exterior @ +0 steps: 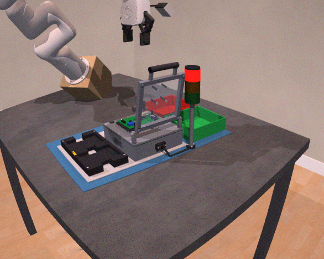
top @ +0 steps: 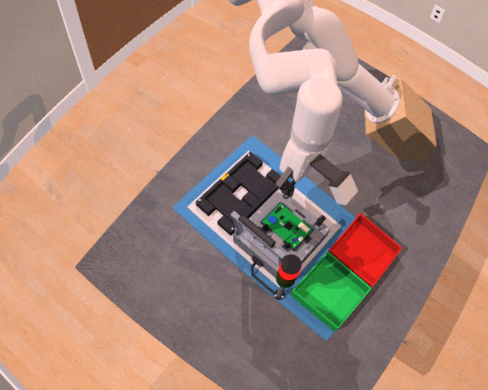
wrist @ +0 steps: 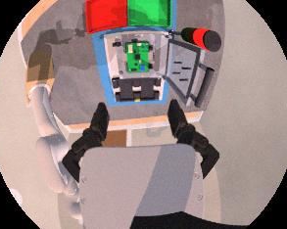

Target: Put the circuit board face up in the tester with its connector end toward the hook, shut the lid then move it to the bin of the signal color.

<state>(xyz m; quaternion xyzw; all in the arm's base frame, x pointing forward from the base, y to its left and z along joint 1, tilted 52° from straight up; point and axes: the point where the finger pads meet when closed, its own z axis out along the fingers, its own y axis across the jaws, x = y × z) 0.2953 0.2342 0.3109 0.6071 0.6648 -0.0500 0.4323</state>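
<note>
Right now the green circuit board is 26 cm below my hand. Also, from my hand: black latch hook (24 cm below, 7 cm to the left, 5 cm behind); clear lid (15 cm below, 12 cm ahead, 1 cm to the right); plate (26 cm below, 1 cm to the left, 1 cm ahead).
</note>
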